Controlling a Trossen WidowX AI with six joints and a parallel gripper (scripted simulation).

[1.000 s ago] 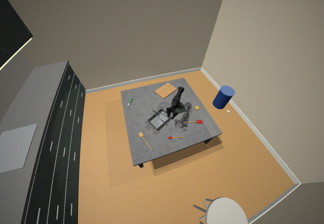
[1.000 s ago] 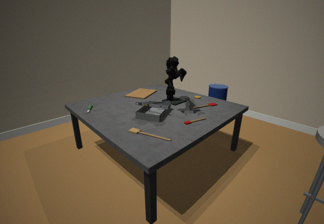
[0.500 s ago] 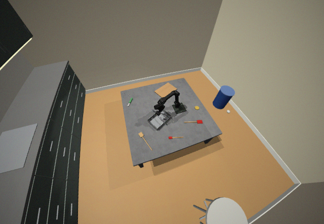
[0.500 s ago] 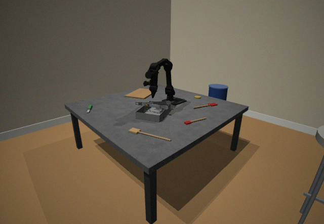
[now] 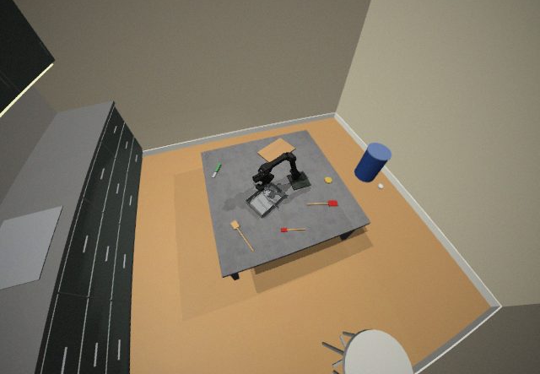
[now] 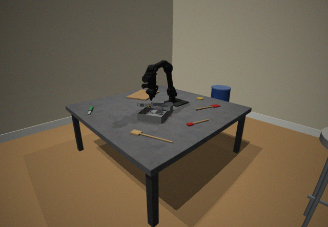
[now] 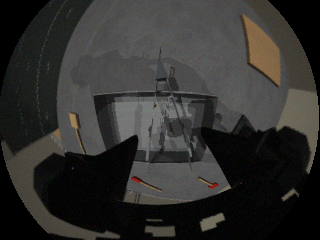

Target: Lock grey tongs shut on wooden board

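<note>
Right now my gripper tip is 100 mm above the metal roasting tin, 50 mm to the right of it and 10 mm short of it. Round my gripper tip: wooden board (490 mm to the right, 310 mm behind, 120 mm below).
</note>
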